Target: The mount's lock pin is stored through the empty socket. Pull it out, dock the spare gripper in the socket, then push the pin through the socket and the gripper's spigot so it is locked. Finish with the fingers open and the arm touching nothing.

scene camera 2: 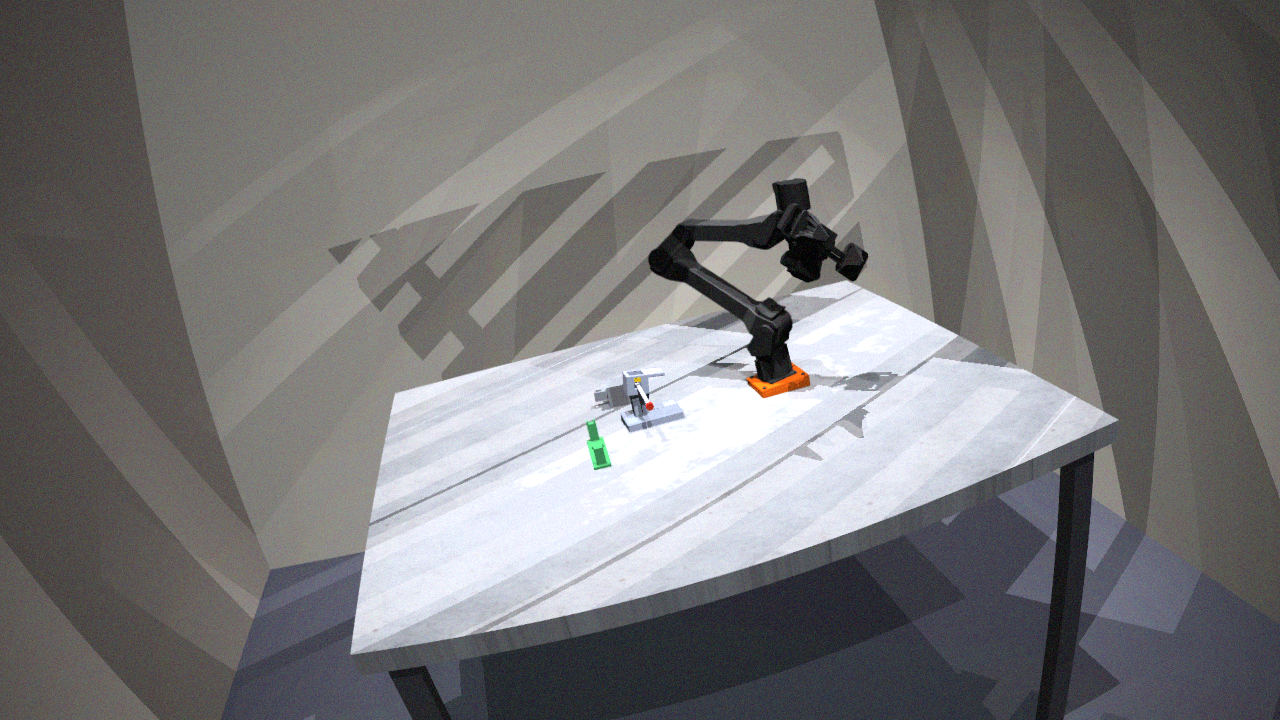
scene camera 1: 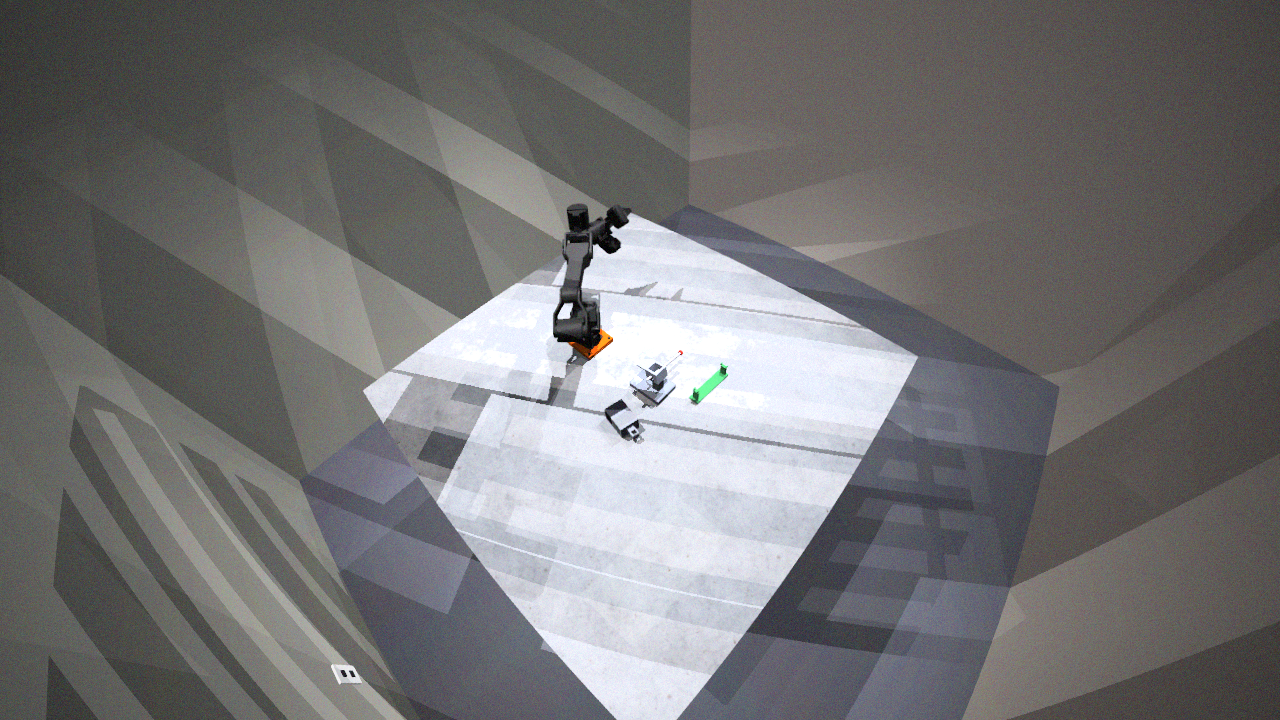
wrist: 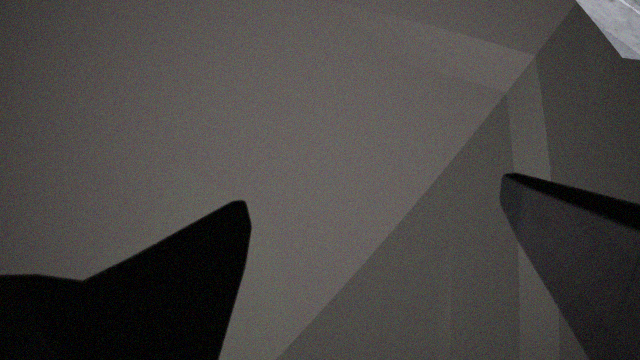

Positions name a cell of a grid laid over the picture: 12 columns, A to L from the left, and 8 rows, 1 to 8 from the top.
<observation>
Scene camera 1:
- gripper: F3
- spare gripper: F5
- grey mount: G5
</observation>
